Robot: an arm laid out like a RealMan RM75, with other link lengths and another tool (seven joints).
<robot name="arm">
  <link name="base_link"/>
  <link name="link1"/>
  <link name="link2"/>
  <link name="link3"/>
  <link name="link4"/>
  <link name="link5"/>
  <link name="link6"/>
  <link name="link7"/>
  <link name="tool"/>
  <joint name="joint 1" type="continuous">
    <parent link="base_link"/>
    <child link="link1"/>
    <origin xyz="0 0 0.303" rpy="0 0 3.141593"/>
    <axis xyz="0 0 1"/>
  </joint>
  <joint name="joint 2" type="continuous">
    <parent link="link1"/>
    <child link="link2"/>
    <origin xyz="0 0 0" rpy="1.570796 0 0"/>
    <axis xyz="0 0 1"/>
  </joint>
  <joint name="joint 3" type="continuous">
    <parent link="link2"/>
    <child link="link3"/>
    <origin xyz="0 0.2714 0" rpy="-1.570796 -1.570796 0"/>
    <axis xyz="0 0 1"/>
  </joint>
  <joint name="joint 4" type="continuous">
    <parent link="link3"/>
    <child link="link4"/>
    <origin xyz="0 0 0" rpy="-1.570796 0 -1.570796"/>
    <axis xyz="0 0 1"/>
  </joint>
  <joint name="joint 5" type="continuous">
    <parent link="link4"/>
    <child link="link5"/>
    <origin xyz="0 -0.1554 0" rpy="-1.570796 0 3.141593"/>
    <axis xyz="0 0 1"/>
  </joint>
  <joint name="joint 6" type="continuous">
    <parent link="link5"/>
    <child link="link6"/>
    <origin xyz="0 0 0" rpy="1.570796 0 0"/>
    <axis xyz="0 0 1"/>
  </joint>
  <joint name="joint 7" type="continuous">
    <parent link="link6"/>
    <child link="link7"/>
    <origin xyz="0 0.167 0" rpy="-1.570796 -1.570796 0"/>
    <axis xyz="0 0 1"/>
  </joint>
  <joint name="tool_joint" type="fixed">
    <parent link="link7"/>
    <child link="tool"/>
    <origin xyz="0.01 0.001 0.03" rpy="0 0.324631 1.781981"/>
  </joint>
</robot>
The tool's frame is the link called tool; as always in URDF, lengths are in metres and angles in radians. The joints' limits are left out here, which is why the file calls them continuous.
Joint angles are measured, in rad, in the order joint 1, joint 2, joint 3, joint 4, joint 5, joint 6, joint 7. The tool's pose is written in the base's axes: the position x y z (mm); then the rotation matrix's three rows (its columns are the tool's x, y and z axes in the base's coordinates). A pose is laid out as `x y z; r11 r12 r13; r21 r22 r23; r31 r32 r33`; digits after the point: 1 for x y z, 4 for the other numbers.
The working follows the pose.
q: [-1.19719, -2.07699, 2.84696, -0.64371, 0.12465, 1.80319, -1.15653]
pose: -133.2 336.1 -4.4; -0.9838 0.0999 -0.1490; 0.1012 0.9949 -0.0008; 0.1481 -0.0159 -0.9888
Where each joint sits with the arm in this pose, in the base's axes (m; each line is computed from the numbers above, not from the rounded line before):
joint 1: 0.0000 0.0000 0.3030
joint 2: 0.0000 0.0000 0.3030
joint 3: -0.0866 0.2210 0.1714
joint 4: -0.0866 0.2210 0.1714
joint 5: -0.1673 0.3526 0.1892
joint 6: -0.1673 0.3526 0.1892
joint 7: -0.1385 0.3471 0.0248
the tool: -0.1332 0.3361 -0.0044

